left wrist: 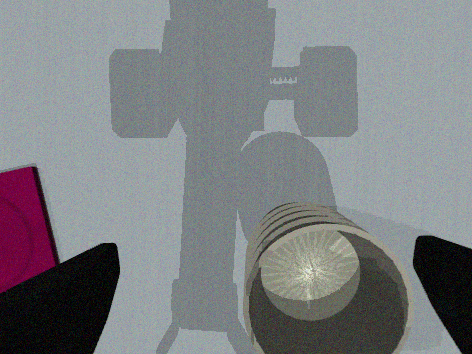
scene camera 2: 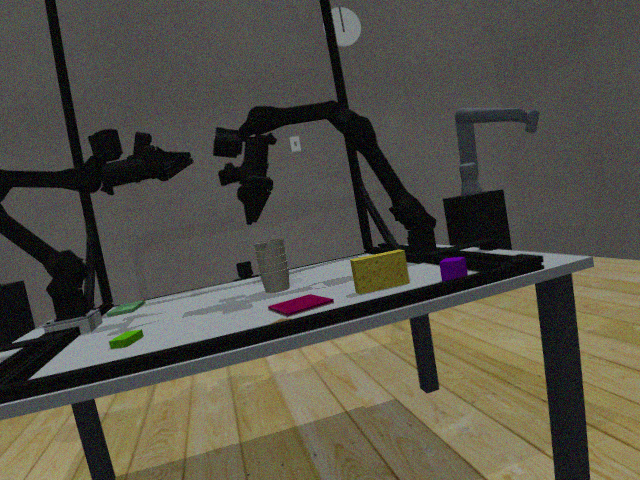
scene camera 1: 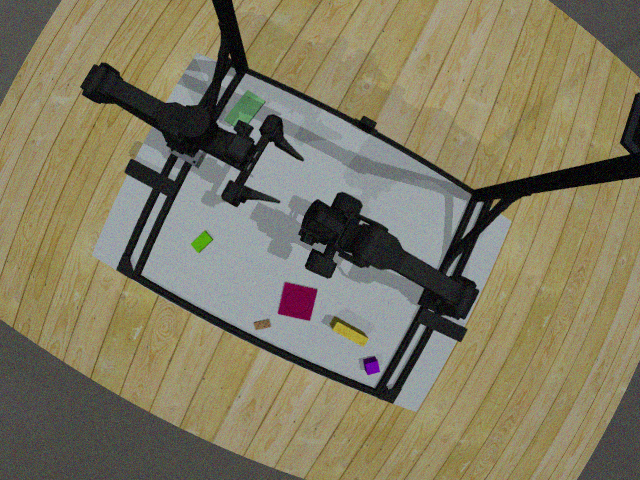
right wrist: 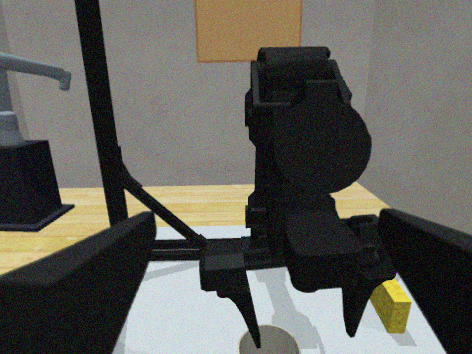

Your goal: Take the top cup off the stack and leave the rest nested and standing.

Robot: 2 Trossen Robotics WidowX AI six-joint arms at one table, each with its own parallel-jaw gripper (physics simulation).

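Frame: origin at the left arm's base, x ahead, y left, z up, level; millimetres.
Where they show: left gripper, fingertip midpoint: (left wrist: 266, 253) (scene camera 2: 251, 223) (right wrist: 304, 340); right gripper, fingertip midpoint: (scene camera 2: 191, 157) (scene camera 1: 291, 181) (right wrist: 266, 220); left arm's base, origin of the base link: (scene camera 2: 423, 250) (scene camera 1: 438, 296) (right wrist: 261, 244); right arm's base, origin of the base link: (scene camera 2: 72, 316) (scene camera 1: 190, 144).
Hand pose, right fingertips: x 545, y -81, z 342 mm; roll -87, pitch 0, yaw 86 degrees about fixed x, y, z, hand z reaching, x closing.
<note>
Things, the pixels of their centre, and the offset from my right fingertips. "spot": a spot on its surface instead.
- magenta square, surface spot: (left wrist: 22, 225) spot: 127 mm back, 240 mm left, 355 mm down
- yellow sponge, body centre: (scene camera 2: 379, 271) (right wrist: 385, 296) (scene camera 1: 348, 331) 314 mm back, 287 mm left, 328 mm down
- purple block, body centre: (scene camera 2: 453, 269) (scene camera 1: 371, 365) 436 mm back, 368 mm left, 343 mm down
- small brown block, body centre: (scene camera 1: 262, 324) 72 mm back, 380 mm left, 359 mm down
- lime block, body centre: (scene camera 2: 126, 339) (scene camera 1: 202, 241) 195 mm ahead, 225 mm left, 356 mm down
- pale green pad, body centre: (scene camera 2: 126, 308) (scene camera 1: 244, 110) 251 mm ahead, 194 mm right, 358 mm down
The stack of beige cups (scene camera 2: 272, 267) (left wrist: 311, 285) (right wrist: 270, 342) stands upright and nested on the table; in scene camera 1 it is hidden under the left arm. The left wrist view looks into the top cup's open mouth, right of the middle and nearer the right-hand finger. My left gripper (scene camera 2: 251, 221) (left wrist: 266, 253) (right wrist: 305, 340) is open and empty, pointing down above the stack, with a gap between tips and rim in scene camera 2. My right gripper (scene camera 1: 290, 180) (scene camera 2: 190, 158) is open and empty, held level high above the table, left of the stack.
A magenta square (scene camera 1: 297, 301) (scene camera 2: 301, 304) (left wrist: 22, 225) lies near the stack. A yellow sponge (scene camera 1: 349, 331) (scene camera 2: 379, 271) (right wrist: 392, 307), purple block (scene camera 1: 371, 365) (scene camera 2: 453, 268), small brown block (scene camera 1: 262, 324), lime block (scene camera 1: 201, 241) (scene camera 2: 126, 338) and pale green pad (scene camera 1: 245, 107) (scene camera 2: 125, 308) are also on the table.
</note>
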